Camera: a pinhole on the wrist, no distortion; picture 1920 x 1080 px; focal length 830.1 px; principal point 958.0 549.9 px. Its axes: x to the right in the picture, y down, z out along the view. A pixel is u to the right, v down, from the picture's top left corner.
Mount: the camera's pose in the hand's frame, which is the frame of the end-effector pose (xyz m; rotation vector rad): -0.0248 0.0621 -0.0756 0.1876 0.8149 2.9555
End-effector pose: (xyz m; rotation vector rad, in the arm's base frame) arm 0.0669 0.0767 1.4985 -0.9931 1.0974 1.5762
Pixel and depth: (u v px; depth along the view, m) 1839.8 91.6 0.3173
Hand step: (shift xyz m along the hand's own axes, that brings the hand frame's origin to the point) -0.3092 0.4063 0.1379
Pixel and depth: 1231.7 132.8 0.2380
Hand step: -0.0659 0.2928 0.0734
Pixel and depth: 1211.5 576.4 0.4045
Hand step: -0.0926 0.2679 0.2879
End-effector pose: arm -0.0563 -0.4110 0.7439 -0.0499 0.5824 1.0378
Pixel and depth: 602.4 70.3 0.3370
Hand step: 0.1708 0.3850 0.0971
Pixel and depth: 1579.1 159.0 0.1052
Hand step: -0.0867 0.1656 -0.0037
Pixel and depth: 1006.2 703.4 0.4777
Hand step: 0.0096 0.2307 0.3795
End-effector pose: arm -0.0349 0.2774 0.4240 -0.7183 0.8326 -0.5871
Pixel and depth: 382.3 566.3 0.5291
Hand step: 0.4101 0.2841 0.3443
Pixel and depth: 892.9 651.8 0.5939
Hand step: 0.0995 0.2953 0.4633
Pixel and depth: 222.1 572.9 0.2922
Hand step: 0.2711 0.1771 0.1519
